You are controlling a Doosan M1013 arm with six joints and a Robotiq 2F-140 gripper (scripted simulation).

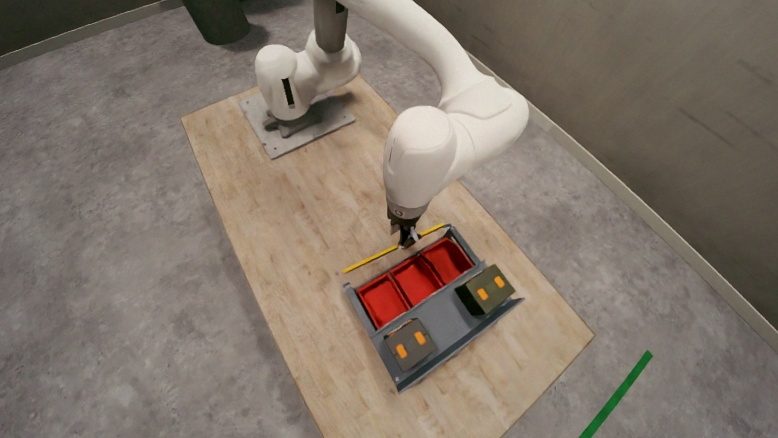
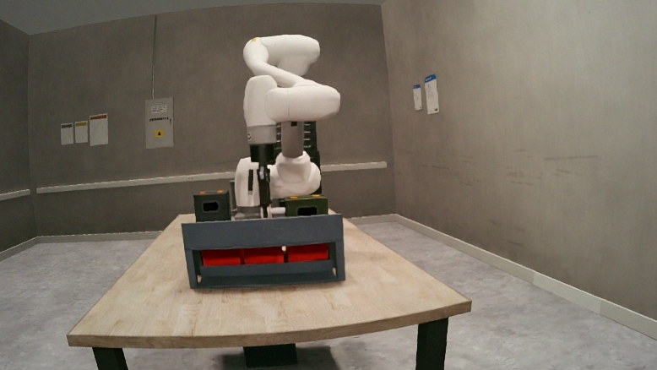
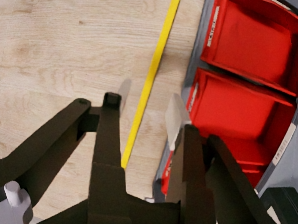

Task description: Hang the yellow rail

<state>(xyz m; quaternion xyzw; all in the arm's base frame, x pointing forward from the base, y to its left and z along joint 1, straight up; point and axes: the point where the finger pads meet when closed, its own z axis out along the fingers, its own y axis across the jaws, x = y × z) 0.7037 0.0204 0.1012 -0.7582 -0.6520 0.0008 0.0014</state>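
The yellow rail is 11 cm below my hand. From my hand the other things lie so: dark box 23 cm ahead, 15 cm to the right, 5 cm above.
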